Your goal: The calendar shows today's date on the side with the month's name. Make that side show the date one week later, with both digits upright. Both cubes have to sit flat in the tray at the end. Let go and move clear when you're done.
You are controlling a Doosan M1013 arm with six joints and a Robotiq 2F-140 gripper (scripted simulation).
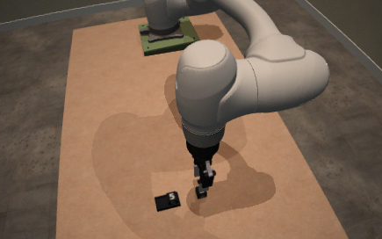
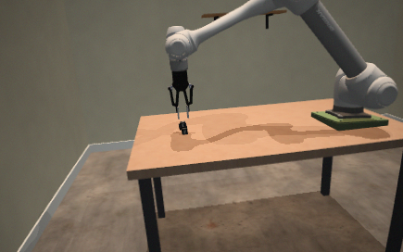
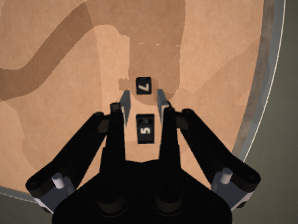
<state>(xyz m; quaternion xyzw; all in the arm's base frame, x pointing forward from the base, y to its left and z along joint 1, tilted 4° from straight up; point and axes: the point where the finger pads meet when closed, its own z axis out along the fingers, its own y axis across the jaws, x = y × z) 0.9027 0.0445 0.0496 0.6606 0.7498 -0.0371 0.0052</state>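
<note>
Now: the black cube 100 mm below my hand.
</note>
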